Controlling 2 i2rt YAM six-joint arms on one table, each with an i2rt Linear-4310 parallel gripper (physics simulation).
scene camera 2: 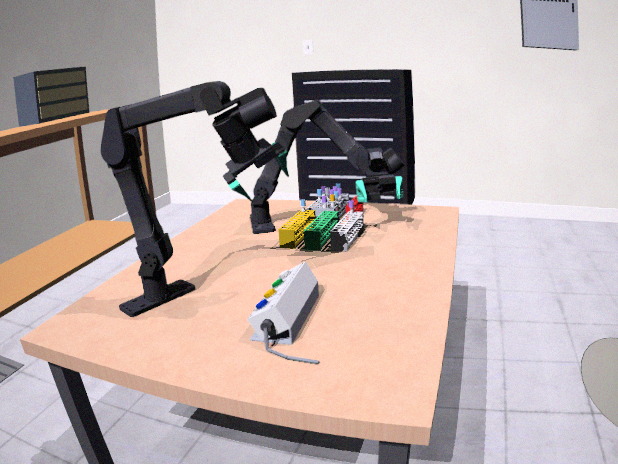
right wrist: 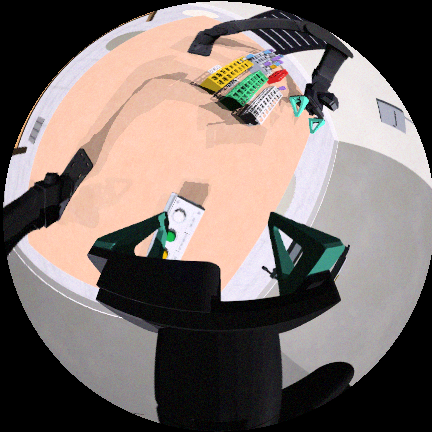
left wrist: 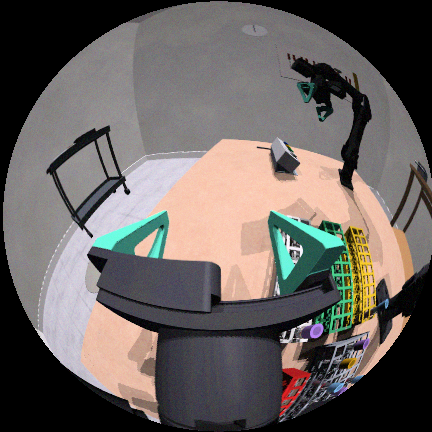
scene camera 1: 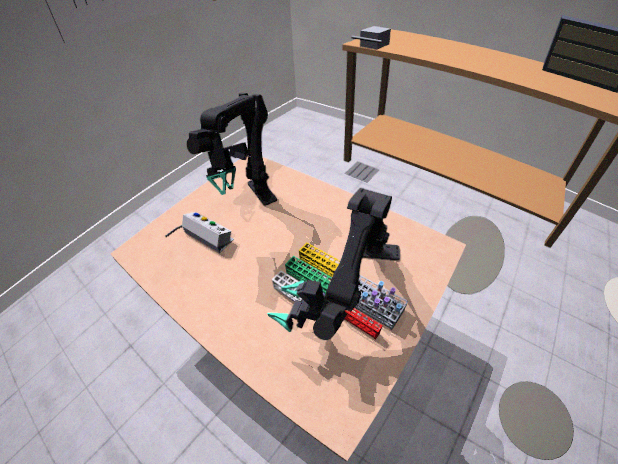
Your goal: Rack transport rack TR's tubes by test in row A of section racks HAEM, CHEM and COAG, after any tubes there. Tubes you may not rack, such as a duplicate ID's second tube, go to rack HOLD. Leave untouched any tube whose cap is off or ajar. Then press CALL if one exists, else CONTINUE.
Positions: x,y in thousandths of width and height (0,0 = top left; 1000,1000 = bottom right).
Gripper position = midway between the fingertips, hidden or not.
My left gripper (scene camera 2: 619,428) is open, with nothing in its grasp. My right gripper (scene camera 2: 436,406) is open, holding nothing. I also see a grey button box (scene camera 2: 451,684).
The grey button box also shows in the right wrist view (right wrist: 425,534), in the left wrist view (left wrist: 656,374) and in scene camera 1 (scene camera 1: 315,484).
